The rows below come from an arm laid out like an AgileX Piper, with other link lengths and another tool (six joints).
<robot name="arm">
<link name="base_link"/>
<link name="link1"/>
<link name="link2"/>
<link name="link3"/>
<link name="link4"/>
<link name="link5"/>
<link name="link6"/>
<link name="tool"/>
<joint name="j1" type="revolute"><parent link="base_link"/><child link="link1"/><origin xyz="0 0 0.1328" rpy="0 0 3.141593"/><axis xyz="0 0 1"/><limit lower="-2.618" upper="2.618"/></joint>
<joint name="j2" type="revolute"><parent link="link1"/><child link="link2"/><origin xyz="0 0 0" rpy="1.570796 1.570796 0"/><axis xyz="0 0 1"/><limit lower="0" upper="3.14"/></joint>
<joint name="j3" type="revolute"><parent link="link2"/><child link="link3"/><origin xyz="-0.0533 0.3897 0" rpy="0 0 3.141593"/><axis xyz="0 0 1"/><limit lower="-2.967" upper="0"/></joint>
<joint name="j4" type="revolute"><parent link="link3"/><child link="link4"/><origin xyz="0.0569 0.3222 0" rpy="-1.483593 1.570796 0"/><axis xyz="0 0 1"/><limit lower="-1.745" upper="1.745"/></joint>
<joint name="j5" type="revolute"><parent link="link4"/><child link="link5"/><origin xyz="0 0 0" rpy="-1.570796 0 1.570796"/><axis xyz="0 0 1"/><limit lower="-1.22" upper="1.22"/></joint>
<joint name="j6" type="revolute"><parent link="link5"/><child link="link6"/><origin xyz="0 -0.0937 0" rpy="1.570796 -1.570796 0"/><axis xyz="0 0 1"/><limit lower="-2.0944" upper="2.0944"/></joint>
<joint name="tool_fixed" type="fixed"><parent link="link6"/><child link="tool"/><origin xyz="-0.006 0.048 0.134" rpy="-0.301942 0 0.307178"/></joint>
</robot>
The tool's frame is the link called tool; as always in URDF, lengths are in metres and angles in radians.
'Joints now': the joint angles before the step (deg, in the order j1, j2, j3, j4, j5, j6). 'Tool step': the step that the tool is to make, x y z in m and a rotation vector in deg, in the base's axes. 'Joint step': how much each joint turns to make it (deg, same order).
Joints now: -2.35, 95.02, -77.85, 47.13, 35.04, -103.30
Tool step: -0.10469, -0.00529, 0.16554, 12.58, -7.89, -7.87
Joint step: 0.00, -18.59, 0.00, -4.32, 2.80, 21.86
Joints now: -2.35, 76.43, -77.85, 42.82, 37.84, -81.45
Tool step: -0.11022, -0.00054, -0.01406, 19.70, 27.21, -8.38
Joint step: 0.00, -11.50, 1.41, -11.27, 24.28, 42.43
